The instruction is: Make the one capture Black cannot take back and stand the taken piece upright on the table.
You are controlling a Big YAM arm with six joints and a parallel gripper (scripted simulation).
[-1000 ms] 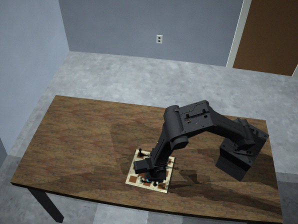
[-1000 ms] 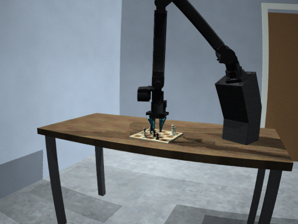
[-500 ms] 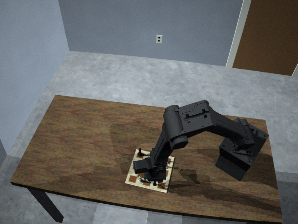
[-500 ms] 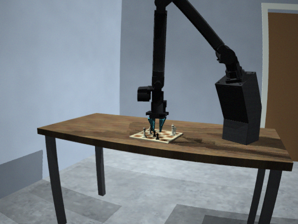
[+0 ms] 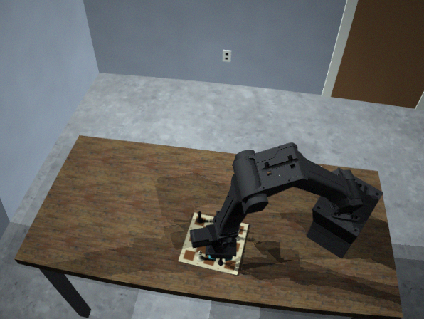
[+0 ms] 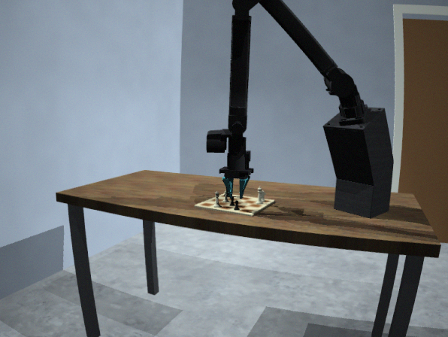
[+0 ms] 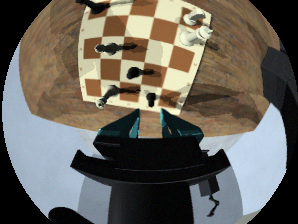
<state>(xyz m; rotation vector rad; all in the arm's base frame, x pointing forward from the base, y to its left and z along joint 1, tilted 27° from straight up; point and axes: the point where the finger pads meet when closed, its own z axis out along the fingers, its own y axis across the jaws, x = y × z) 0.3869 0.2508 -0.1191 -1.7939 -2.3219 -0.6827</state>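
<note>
Right now the chessboard is 8 cm to the right of my hand, 5 cm below it and 5 cm ahead of it. From my hand the other things lie so: tall black piece (15 cm to the right, 13 cm ahead, 2 cm below); then tall white piece (12 cm to the right, 2 cm below, 2 cm behind).
</note>
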